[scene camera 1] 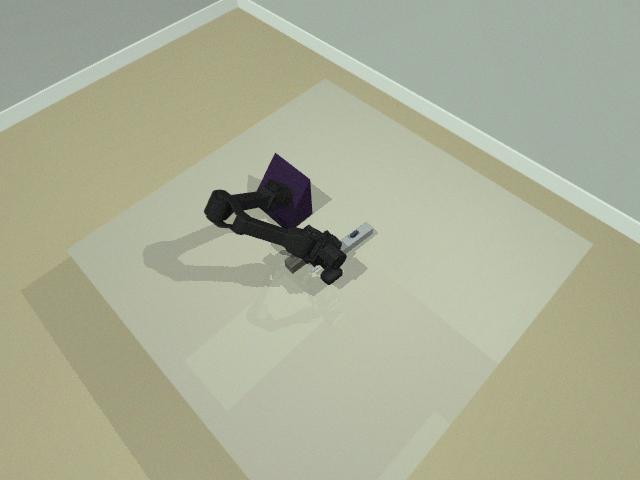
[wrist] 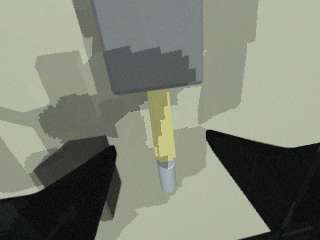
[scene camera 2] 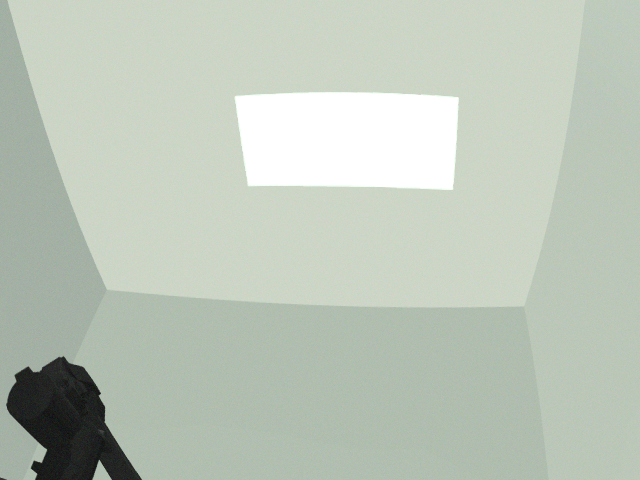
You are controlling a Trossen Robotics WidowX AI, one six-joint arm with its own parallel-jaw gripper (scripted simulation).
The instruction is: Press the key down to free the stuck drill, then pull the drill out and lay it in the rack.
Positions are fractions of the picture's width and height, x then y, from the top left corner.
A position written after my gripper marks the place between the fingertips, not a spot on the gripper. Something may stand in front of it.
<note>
My gripper (wrist: 0.50, 0.59) is open, with nothing in its grasp. Also in view: a drill (wrist: 0.50, 0.42) and a dark grey block (wrist: 0.23, 0.64).
Scene camera 2 misses the drill: it is out of frame.
</note>
